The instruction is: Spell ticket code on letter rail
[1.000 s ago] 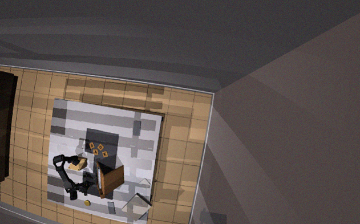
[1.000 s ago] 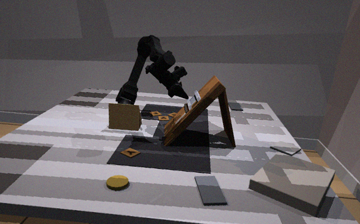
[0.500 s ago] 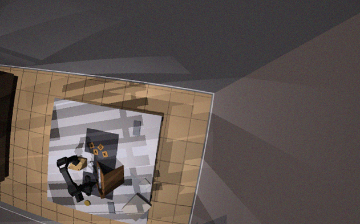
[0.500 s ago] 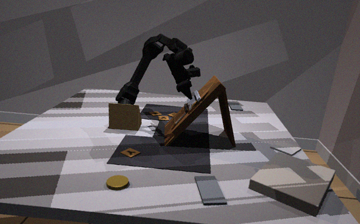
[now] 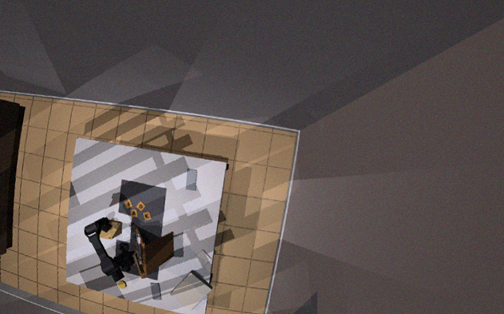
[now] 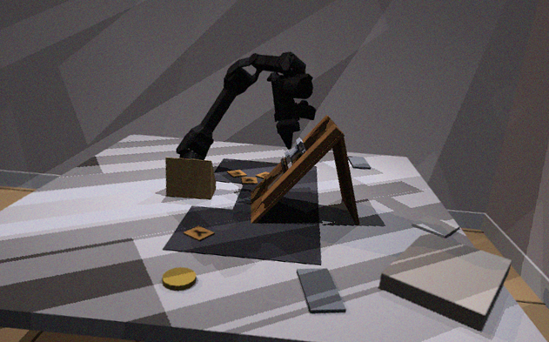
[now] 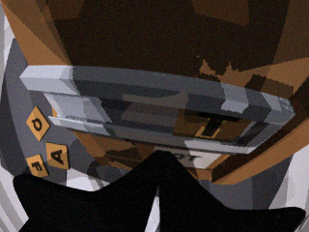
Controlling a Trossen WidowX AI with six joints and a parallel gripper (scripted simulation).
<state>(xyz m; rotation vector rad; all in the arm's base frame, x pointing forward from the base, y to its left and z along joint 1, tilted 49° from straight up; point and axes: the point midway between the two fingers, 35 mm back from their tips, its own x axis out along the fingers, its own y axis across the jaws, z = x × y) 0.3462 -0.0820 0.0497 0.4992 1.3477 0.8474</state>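
Right now my gripper tip is 3 cm short of the letter tile, 3 cm to the left of it and 2 cm above it. Also, from my gripper tip: pale slab: 45 cm ahead, 1 cm to the left, 18 cm below; white ticket: 2 cm behind, 4 cm to the right, 10 cm below; dark mat: 13 cm behind, 4 cm to the left, 19 cm below.
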